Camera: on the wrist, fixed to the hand. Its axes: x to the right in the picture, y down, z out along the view.
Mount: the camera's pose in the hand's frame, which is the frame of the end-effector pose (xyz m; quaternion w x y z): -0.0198 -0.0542 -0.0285 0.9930 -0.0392 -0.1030 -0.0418
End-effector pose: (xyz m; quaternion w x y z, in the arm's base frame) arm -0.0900 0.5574 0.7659 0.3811 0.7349 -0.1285 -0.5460
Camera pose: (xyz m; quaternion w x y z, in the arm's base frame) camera -0.0840 0.6180 0.7451 0.3712 0.6640 -0.1147 -0.6389
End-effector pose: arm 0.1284 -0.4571 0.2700 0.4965 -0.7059 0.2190 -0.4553
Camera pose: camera 0.0864 -0.4340 0.3130 0.4689 -0.7765 0.1547 -0.3916
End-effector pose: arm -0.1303 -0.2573 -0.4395 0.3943 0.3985 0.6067 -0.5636
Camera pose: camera -0.1741 -0.2322 -0.3996 0.4461 0.2969 0.6006 -0.5934
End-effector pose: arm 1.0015 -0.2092 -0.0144 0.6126 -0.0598 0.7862 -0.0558
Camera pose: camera 0.9800 -0.2590 0.0202 0.6846 -0.1220 0.7173 -0.0440
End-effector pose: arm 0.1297 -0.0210 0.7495 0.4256 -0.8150 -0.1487 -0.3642
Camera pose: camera 0.0728 -0.0103 0.7776 0.3601 -0.8573 -0.2113 -0.3013
